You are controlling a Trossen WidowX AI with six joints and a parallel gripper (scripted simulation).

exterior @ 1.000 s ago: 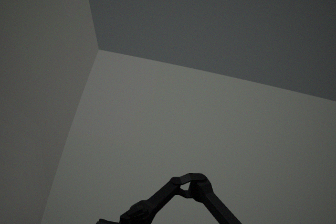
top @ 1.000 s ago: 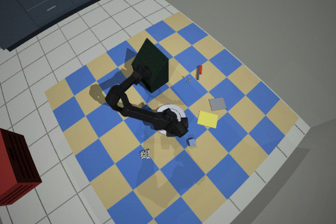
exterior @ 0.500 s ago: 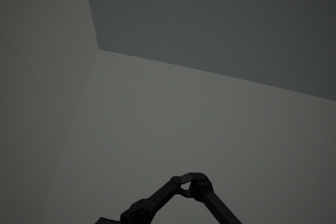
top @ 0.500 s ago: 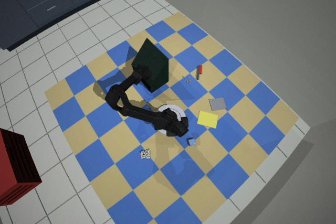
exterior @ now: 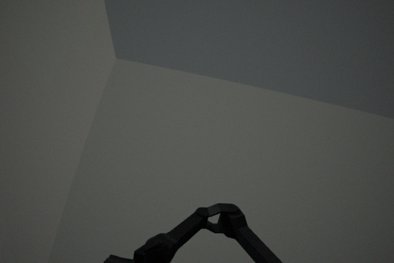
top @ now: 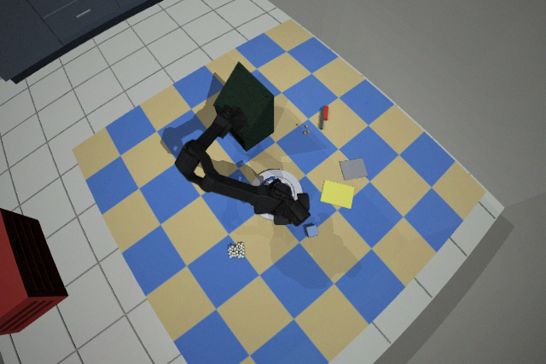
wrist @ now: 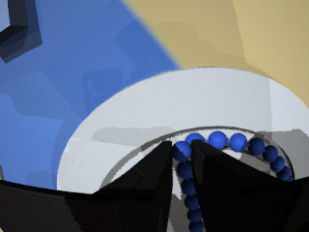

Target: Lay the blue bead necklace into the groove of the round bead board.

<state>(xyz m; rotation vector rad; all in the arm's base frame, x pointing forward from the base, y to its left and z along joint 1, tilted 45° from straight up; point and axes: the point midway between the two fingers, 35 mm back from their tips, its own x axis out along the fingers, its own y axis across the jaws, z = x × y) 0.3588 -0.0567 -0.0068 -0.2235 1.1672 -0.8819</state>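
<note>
Now: gripper tip 60 mm past the round white bead board, 20 mm to the right of it and 10 mm above it. The rest, counted from my gripper tip: small blue cube 130 mm ahead, 50 mm to the left, 10 mm below; grey square 20 mm ahead, 340 mm to the left, 20 mm below; yellow pad 60 mm ahead, 220 mm to the left, 20 mm below.
</note>
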